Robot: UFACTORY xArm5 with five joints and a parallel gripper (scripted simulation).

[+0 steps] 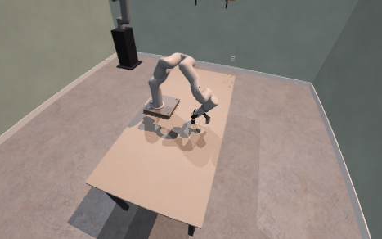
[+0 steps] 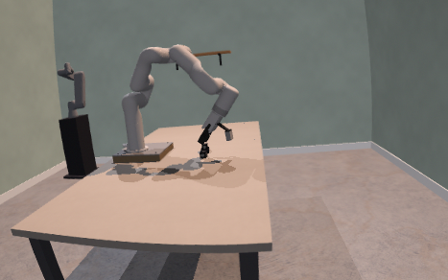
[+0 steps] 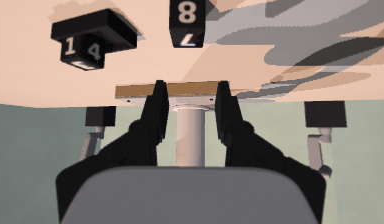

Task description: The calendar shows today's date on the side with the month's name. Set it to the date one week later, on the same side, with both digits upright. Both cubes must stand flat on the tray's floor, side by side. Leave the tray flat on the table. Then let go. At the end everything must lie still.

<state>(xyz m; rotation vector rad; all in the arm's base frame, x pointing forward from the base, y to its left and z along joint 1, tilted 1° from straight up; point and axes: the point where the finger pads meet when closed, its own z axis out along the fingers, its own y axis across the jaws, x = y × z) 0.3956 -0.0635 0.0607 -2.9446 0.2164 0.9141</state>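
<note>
The black cube is 10 mm behind my hand, 10 mm to the left of it and 80 mm below it. The rest, counted from my hand: black calendar tray 30 mm behind, 110 mm to the left, 90 mm below.
</note>
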